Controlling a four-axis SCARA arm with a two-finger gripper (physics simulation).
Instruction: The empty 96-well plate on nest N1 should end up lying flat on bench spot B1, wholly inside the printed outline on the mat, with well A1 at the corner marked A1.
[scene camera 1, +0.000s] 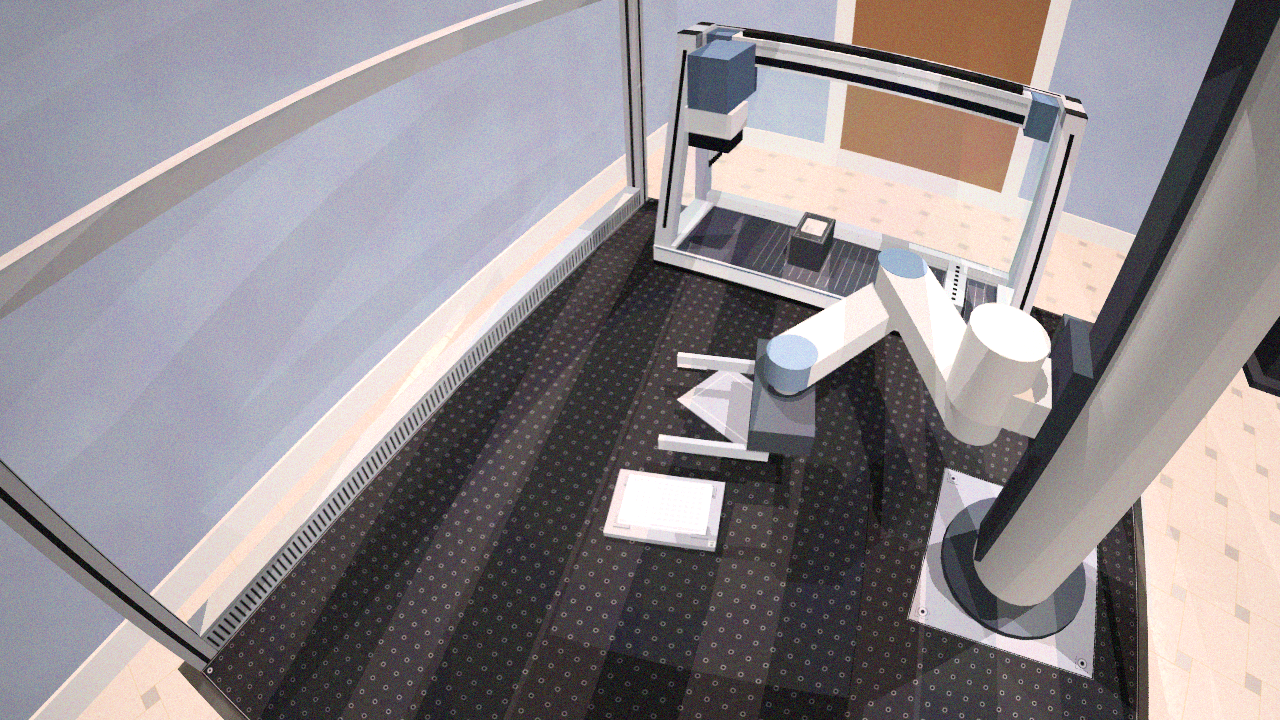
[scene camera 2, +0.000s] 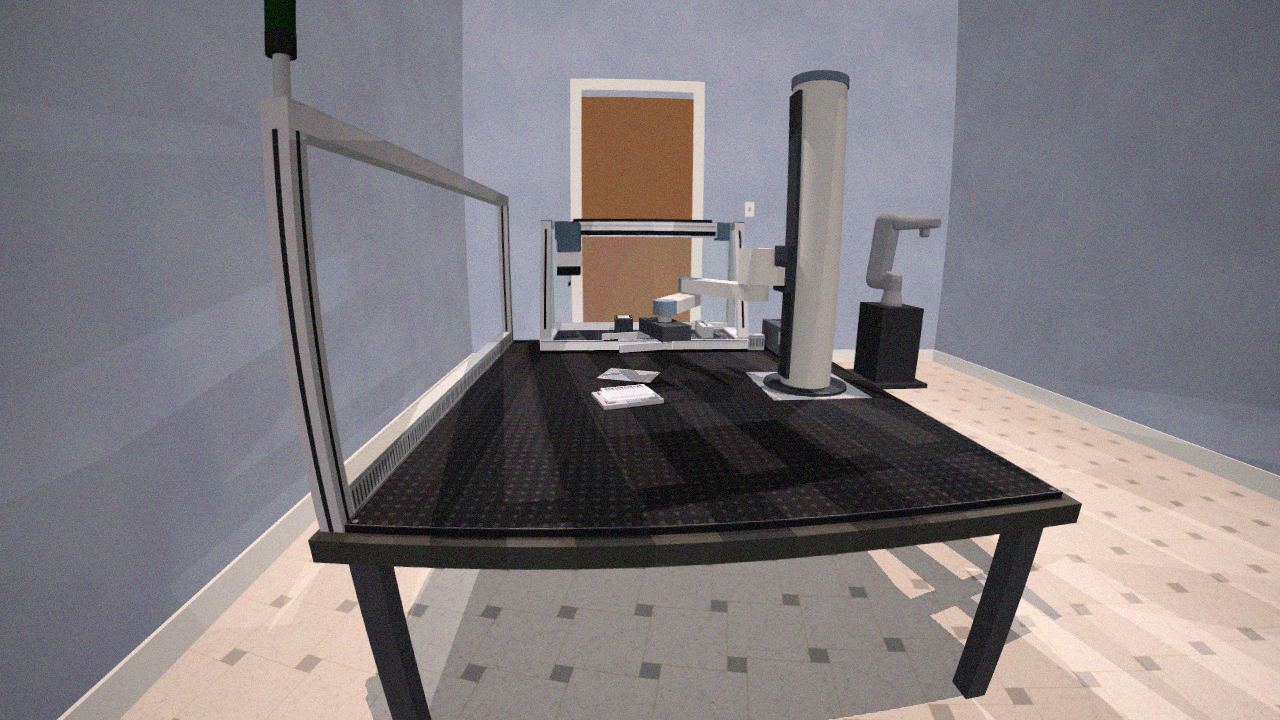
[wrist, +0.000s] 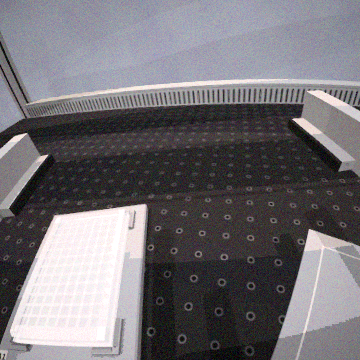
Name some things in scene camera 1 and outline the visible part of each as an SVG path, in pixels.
The gripper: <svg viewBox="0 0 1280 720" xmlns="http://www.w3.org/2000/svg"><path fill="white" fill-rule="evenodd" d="M815 383L805 390L798 392L781 391L770 385L764 377L766 349L770 341L766 339L758 339L755 360L678 352L678 370L706 373L707 369L754 374L747 445L659 435L658 449L765 462L768 461L769 453L810 457L815 439Z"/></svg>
A white well plate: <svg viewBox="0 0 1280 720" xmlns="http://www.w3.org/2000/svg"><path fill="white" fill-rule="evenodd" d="M629 475L617 523L667 532L705 535L713 489L712 485Z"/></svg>
